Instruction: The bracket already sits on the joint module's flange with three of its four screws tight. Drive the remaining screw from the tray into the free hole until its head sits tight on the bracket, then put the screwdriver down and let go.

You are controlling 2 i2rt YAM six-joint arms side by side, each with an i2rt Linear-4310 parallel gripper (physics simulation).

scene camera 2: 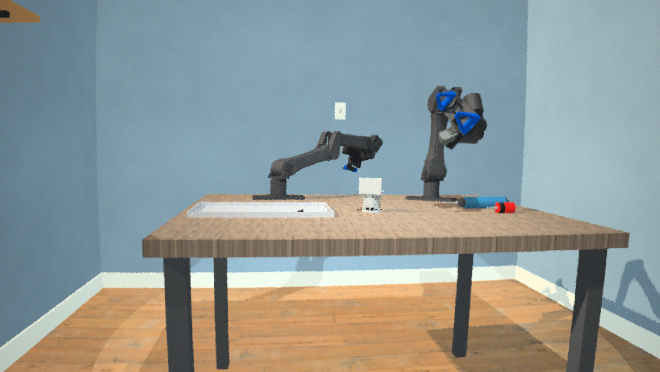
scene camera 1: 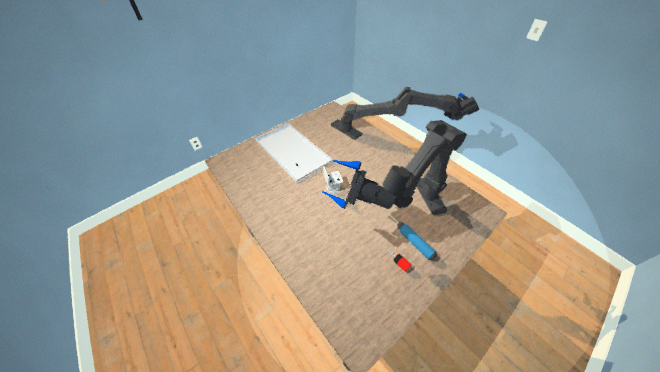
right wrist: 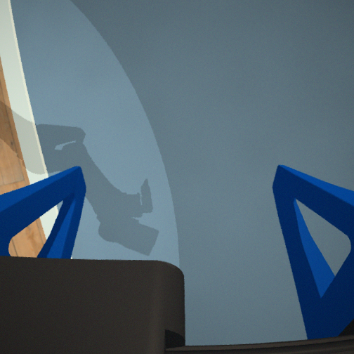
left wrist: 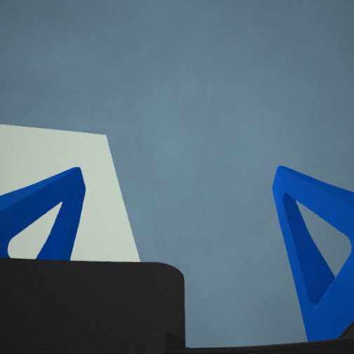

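A small dark screw lies in the white tray. The white bracket sits on the joint module, right of the tray; its holes and screws are too small to tell. A blue-handled screwdriver and a short red-and-black driver lie on the table. My left gripper is open and empty, high above the table. My right gripper is open and empty, raised behind the bracket in scene camera 2.
The wooden table bears both arms' bases along its back edge in scene camera 2. The left arm's base stands near the blue screwdriver's tip. The right arm's base stands behind the tray.
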